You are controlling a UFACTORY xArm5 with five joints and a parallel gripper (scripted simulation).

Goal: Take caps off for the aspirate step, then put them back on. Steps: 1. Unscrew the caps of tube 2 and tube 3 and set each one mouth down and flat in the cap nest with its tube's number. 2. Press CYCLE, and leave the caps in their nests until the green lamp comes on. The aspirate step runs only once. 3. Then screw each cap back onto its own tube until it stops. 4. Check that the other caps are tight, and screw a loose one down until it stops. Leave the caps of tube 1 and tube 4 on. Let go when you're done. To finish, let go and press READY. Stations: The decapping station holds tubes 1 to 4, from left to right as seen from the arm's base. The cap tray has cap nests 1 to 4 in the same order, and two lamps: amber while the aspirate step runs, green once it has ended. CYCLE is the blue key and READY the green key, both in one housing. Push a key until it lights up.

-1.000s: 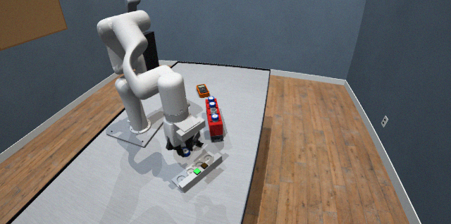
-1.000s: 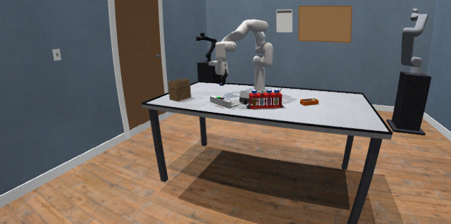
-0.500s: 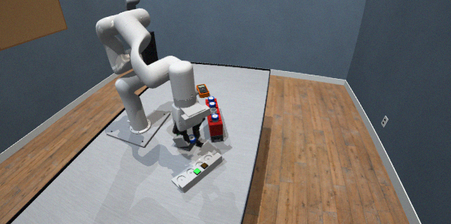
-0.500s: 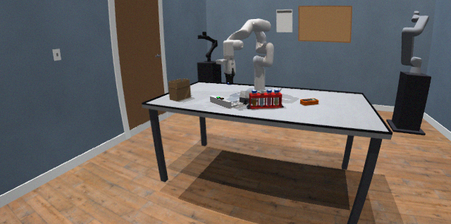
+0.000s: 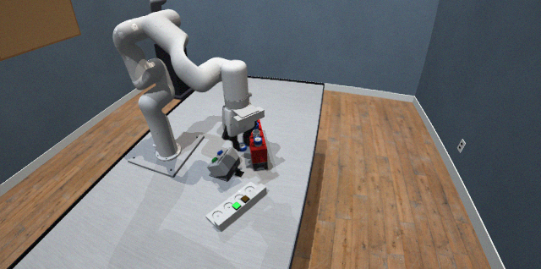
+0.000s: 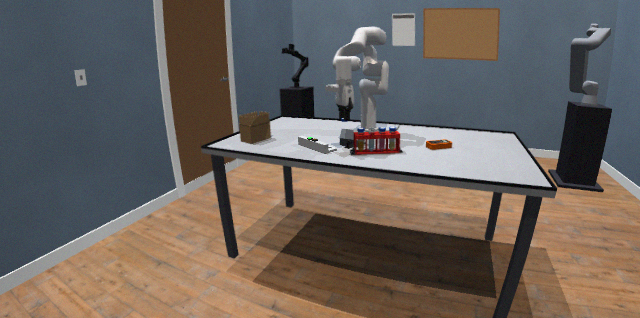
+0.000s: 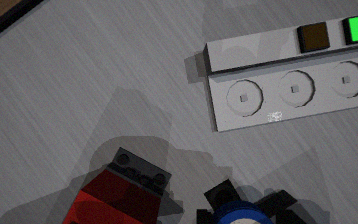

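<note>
My gripper is now 30 mm past the blue-rimmed cap, 190 mm to the right of it and 60 mm above it. The rest, counted from my hand: grey key housing: 100 mm behind, 10 mm to the left, 120 mm below; then blue key: 120 mm behind, 30 mm to the left, 110 mm below; then green key: 120 mm behind, 10 mm to the right, 110 mm below.
</note>
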